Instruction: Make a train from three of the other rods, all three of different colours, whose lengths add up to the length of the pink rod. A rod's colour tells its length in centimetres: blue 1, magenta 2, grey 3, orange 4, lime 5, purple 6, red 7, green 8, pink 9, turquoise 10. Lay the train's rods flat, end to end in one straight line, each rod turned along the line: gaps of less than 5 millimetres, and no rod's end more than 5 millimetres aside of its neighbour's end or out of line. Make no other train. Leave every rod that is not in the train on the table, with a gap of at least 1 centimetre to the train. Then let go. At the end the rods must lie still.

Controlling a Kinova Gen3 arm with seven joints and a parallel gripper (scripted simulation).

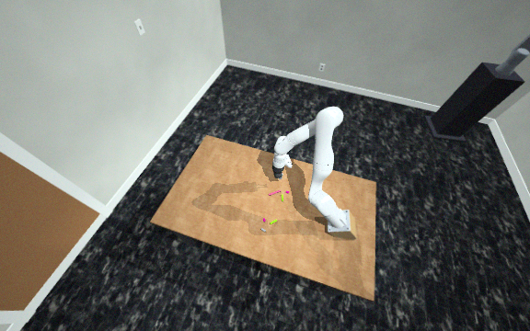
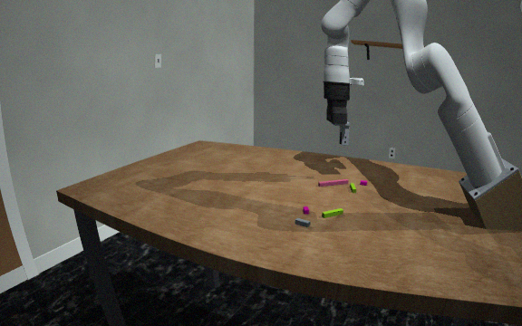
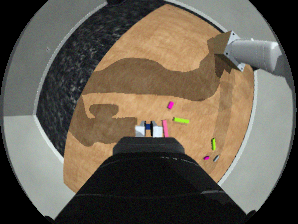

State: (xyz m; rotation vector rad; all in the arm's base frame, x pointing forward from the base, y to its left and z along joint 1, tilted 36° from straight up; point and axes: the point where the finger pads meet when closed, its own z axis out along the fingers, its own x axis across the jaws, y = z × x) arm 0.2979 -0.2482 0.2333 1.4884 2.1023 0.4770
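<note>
Right now the grey rod is 6 cm ahead of my hand, 34 cm to the left of it and 11 cm below it. From my hand the other things lie so: blue rod 1 cm below; pink rod 2 cm ahead, 7 cm to the left, 11 cm below.
</note>
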